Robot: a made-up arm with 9 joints. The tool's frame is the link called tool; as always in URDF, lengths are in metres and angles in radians.
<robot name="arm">
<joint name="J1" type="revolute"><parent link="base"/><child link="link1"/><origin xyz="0.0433 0.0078 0.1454" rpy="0 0 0"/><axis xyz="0 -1 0"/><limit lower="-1.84" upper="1.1" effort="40" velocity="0.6"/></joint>
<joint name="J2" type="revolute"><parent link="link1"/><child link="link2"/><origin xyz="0.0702 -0.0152 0.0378" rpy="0 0 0"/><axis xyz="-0.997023 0.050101 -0.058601"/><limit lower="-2.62" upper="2.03" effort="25" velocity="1.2"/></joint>
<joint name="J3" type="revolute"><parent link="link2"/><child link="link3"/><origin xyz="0.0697 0.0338 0.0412" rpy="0 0 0"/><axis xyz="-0.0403 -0.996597 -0.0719"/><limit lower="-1.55" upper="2.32" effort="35" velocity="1.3"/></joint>
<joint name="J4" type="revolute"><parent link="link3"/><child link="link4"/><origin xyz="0.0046 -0.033 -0.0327" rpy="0 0 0"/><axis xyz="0.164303 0.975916 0.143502"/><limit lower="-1.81" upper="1.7" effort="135" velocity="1.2"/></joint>
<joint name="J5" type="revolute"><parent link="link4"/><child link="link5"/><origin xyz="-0.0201 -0.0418 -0.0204" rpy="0 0 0"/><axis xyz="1 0 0"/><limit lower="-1.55" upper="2.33" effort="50" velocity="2.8"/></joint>
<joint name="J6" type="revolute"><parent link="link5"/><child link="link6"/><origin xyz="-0.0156 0.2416 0.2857" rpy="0 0 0"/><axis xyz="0 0 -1"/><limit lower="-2.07" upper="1.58" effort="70" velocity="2.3"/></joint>
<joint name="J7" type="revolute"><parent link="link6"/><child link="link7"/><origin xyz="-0.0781 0.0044 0.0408" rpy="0 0 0"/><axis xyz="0 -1 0"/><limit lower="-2.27" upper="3.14" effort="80" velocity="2.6"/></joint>
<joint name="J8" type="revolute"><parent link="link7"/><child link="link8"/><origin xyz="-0.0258 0.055 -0.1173" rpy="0 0 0"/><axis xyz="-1 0 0"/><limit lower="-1.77" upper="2.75" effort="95" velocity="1"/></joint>
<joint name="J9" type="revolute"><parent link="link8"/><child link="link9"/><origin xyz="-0.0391 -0.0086 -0.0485" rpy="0 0 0"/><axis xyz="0 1 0"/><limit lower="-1.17" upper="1.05" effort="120" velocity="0.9"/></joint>
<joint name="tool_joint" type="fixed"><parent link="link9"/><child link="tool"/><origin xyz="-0.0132 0.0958 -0.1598" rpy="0 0 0"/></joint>
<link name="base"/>
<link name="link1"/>
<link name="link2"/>
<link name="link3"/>
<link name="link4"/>
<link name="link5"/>
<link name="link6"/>
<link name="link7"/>
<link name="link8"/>
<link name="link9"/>
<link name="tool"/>
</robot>
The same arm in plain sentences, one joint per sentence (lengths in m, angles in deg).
The arm has nine revolute joints in a row. What follows holds with every joint at zero, and every direction is one of the base frame's. The first joint sits 0.0433 m along +x and 0.0078 m along +y and 0.1454 m along +z from the base frame's origin and rotates about -y, from -105.42 to 63.03 deg. The second joint sits 0.0702 m along +x and 0.0152 m along -y and 0.0378 m along +z from the first joint and rotates about the direction (-0.997023, 0.050101, -0.058601), from -150.11 to 116.31 deg. The third joint sits 0.0697 m along +x and 0.0338 m along +y and 0.0412 m along +z from the second joint and rotates about the direction (-0.0403, -0.996597, -0.0719), from -88.81 to 132.93 deg. The fourth joint sits 0.0046 m along +x and 0.033 m along -y and 0.0327 m along -z from the third joint and rotates about the direction (0.164303, 0.975916, 0.143502), from -103.71 to 97.4 deg. The fifth joint sits 0.0201 m along -x and 0.0418 m along -y and 0.0204 m along -z from the fourth joint and rotates about +x, from -88.81 to 133.5 deg. The sixth joint sits 0.0156 m along -x and 0.2416 m along +y and 0.2857 m along +z from the fifth joint and rotates about -z, from -118.6 to 90.53 deg. The seventh joint sits 0.0781 m along -x and 0.0044 m along +y and 0.0408 m along +z from the sixth joint and rotates about -y, from -130.06 to 179.91 deg. The eighth joint sits 0.0258 m along -x and 0.055 m along +y and 0.1173 m along -z from the seventh joint and rotates about -x, from -101.41 to 157.56 deg. The ninth joint sits 0.0391 m along -x and 0.0086 m along -y and 0.0485 m along -z from the eighth joint and rotates about +y, from -67.04 to 60.16 deg. The tool frame, which is the frame that the pose is given for, sits 0.0132 m along -x and 0.0958 m along +y and 0.1598 m along -z from the ninth joint; its axes are parallel to the base frame's.
